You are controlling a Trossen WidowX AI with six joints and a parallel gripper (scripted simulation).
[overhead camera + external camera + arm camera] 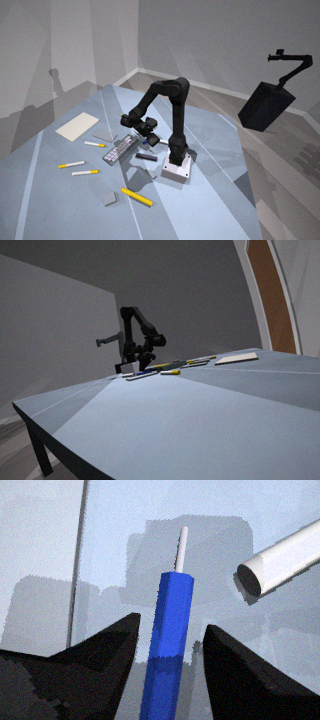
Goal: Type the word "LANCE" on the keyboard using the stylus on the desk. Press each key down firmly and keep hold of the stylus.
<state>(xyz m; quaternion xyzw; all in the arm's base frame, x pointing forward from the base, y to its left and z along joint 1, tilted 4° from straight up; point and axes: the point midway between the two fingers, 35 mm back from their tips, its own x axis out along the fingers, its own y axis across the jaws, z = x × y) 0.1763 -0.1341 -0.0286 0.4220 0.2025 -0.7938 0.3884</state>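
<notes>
My gripper tip is now 2 cm above the blue stylus, 1 cm to the left of it and 1 cm past it. From my gripper tip the other things lie so: yellow bar 34 cm to the left, 3 cm behind, 1 cm below; dark cylinder 14 cm to the left, 1 cm below, 1 cm behind; grey card 29 cm ahead, 7 cm to the left, 2 cm below.
</notes>
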